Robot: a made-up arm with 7 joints.
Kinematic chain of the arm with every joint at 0, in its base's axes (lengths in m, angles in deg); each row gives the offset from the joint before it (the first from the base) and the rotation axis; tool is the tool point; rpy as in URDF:
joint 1: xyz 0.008 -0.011 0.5 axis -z
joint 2: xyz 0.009 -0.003 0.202 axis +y
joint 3: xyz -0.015 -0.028 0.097 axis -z
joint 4: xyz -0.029 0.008 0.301 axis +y
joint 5: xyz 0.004 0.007 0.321 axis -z
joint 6: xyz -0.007 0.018 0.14 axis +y
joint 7: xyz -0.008 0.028 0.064 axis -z
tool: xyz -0.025 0.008 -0.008 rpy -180 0 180
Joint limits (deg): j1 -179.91..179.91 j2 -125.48..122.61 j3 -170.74..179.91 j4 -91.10..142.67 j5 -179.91..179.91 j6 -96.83..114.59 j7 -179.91..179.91
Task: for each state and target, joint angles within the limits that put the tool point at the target. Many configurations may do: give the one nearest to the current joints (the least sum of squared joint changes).
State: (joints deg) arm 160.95 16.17 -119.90 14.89 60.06 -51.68 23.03
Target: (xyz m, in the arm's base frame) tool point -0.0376 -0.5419 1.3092
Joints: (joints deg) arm 124.87 47.70 -95.41 39.94 66.61 -45.23 25.66
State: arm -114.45 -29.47 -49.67 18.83 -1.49 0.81 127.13
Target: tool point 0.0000 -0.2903 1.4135
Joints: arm -134.89 -42.66 -23.74 56.63 4.07 10.03 130.57
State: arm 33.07 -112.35 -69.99 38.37 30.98 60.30 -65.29
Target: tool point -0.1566 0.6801 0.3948
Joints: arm 47.02 -120.83 -75.88 49.64 30.54 61.34 -65.21
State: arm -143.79 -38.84 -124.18 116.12 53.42 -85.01 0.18
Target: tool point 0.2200 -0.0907 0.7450
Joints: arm -167.05 -1.07 -140.30 142.67 62.81 -96.83 0.38
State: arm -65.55 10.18 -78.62 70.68 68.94 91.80 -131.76
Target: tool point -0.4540 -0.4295 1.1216
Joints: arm -71.35 -45.61 -105.77 46.77 67.43 80.70 -126.80
